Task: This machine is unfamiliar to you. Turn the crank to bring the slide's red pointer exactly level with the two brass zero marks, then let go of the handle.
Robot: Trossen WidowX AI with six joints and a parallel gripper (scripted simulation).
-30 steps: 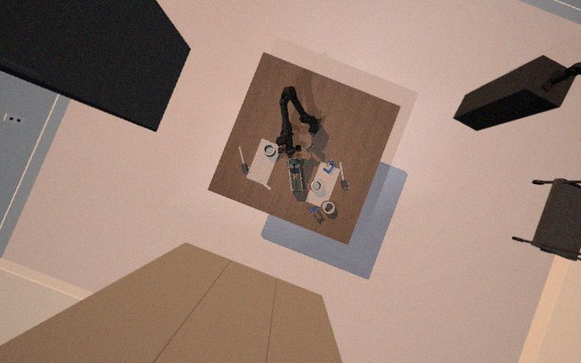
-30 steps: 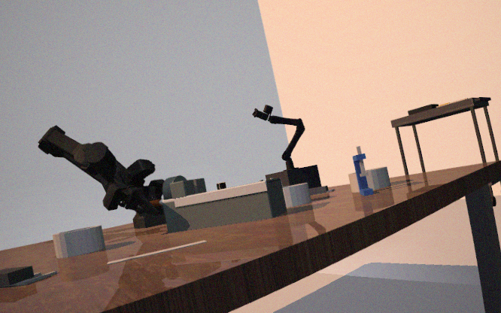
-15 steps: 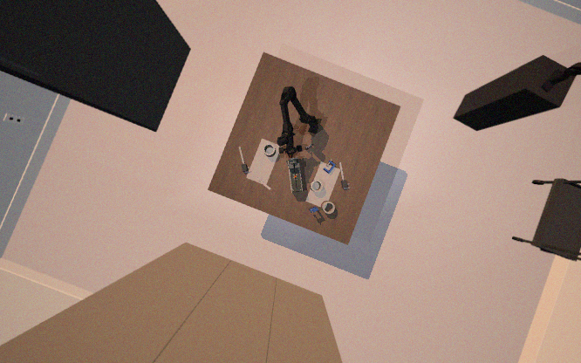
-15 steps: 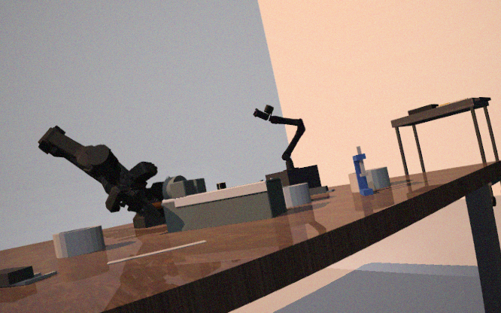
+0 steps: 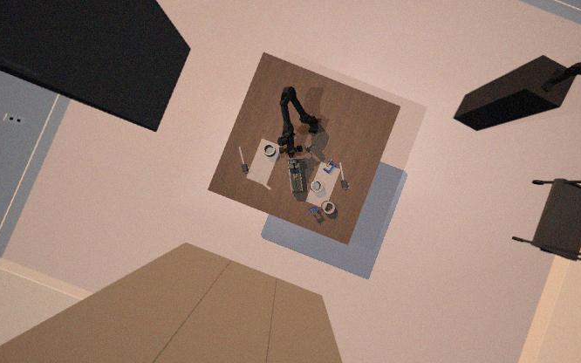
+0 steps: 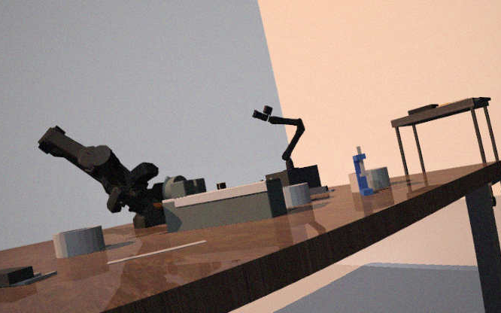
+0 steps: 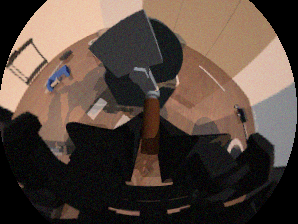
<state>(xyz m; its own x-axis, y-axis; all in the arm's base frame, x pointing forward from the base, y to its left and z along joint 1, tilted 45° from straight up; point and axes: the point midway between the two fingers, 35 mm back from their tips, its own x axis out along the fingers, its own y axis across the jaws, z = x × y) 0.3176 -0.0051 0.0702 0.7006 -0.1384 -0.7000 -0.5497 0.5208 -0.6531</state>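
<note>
My gripper tip is now 1 cm past the crank handle, 1 cm to the left of it and 3 cm below it. The rest, counted from my gripper tip: red pointer: 12 cm ahead, 11 cm to the left, 5 cm above; thin white rod: 31 cm ahead, 10 cm to the right, 4 cm below.
</note>
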